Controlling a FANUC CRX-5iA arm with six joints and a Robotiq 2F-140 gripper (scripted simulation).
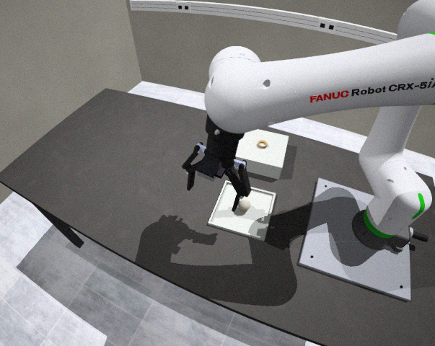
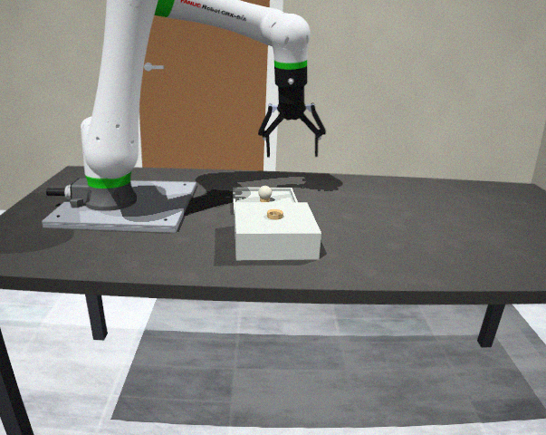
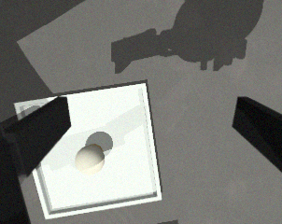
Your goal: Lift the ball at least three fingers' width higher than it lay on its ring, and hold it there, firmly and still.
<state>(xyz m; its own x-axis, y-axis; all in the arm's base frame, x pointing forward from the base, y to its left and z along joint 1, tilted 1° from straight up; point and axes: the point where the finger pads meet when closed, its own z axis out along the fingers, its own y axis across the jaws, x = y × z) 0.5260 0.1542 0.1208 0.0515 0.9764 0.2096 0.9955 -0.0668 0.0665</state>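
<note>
My hand is 80 mm past the ball, 80 mm to the left of it and 110 mm above it. Round my hand: white block: 60 mm behind, 350 mm to the right, 80 mm below; then white tray: 80 mm behind, 80 mm to the right, 130 mm below.
</note>
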